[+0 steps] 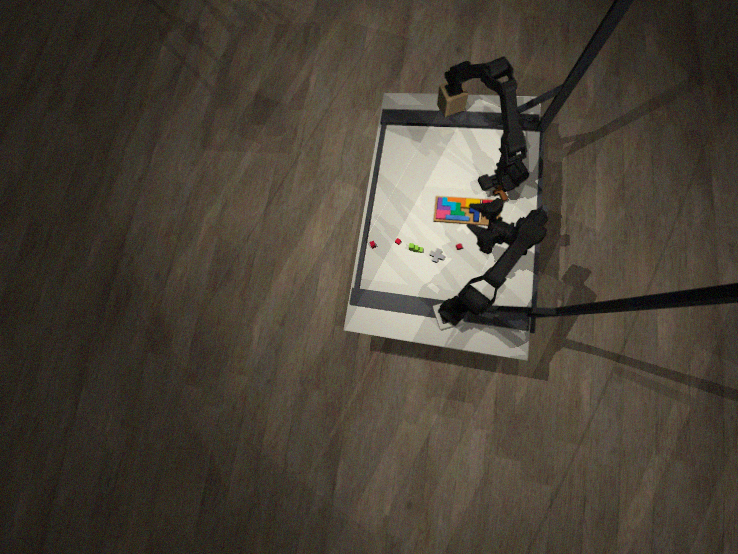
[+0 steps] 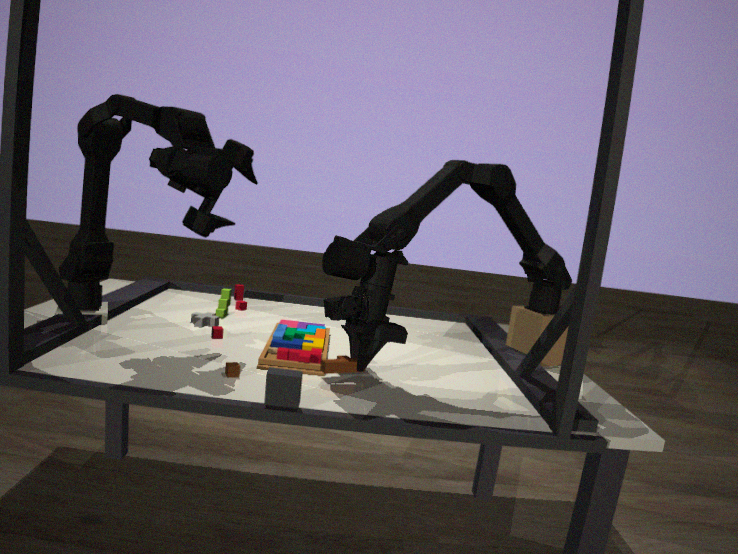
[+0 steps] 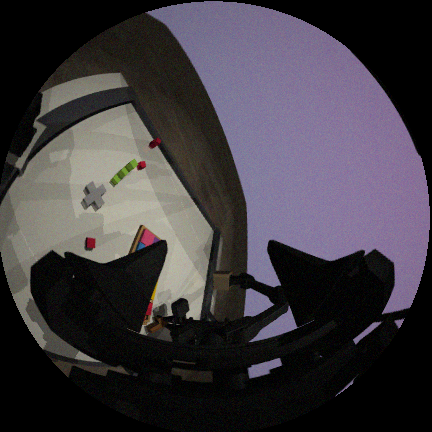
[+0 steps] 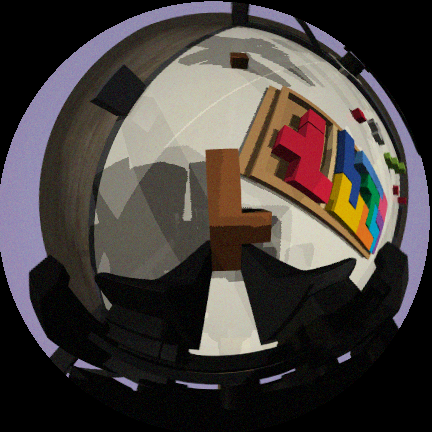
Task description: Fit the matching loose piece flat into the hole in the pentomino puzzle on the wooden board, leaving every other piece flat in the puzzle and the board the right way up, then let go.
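Places are measured from the left arm's base along level axes (x ahead, y left, z up), in metres.
Where they show: left gripper, fingertip midpoint: [image 1: 468,215] [image 2: 244,203] [image 3: 218,245]; right gripper, fingertip midpoint: [image 1: 498,188] [image 2: 356,369] [image 3: 161,320] [image 4: 224,244]; left arm's base, link origin: [image 1: 448,314] [image 2: 83,306]; right arm's base, link origin: [image 1: 453,89] [image 2: 543,311] [image 3: 230,279].
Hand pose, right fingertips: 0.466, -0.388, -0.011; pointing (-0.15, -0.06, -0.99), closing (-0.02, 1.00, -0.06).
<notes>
Each offset is from my right fingertips to the centre of the thing, as dx, dy, dz.
The wooden board {-0.057, +0.161, -0.006} [image 1: 453,222] [image 2: 290,364] [image 4: 266,165] lies right way up with coloured pieces in it. Near one end a red piece {-0.074, +0.070, +0.002} [image 2: 298,355] [image 4: 306,155] has bare wood recess showing around it; I cannot tell whether it lies fully flat. My right gripper [image 2: 361,365] [image 4: 224,244] is shut on a long brown piece with a side nub {-0.028, +0.009, +0.008} [image 1: 501,194] [image 2: 339,364] [image 4: 225,185], holding it by one end, low over the table beside the board's red end. My left gripper [image 1: 470,217] [image 2: 245,203] [image 3: 218,245] is open and empty, high above the table.
A grey plus-shaped piece {-0.212, +0.352, -0.003} [image 1: 437,255] [image 2: 205,319] [image 3: 93,195], a lime piece {-0.157, +0.430, +0.017} [image 1: 416,248] [image 2: 224,302] [image 3: 124,172], a red cube {-0.203, +0.250, -0.003} [image 1: 459,246] [image 2: 216,332] [image 3: 90,243] and a brown cube {-0.218, +0.025, -0.003} [image 2: 232,369] [image 4: 239,60] lie loose. A dark block {-0.174, -0.116, +0.018} [image 2: 283,388] [image 4: 120,90] stands at the table's edge.
</notes>
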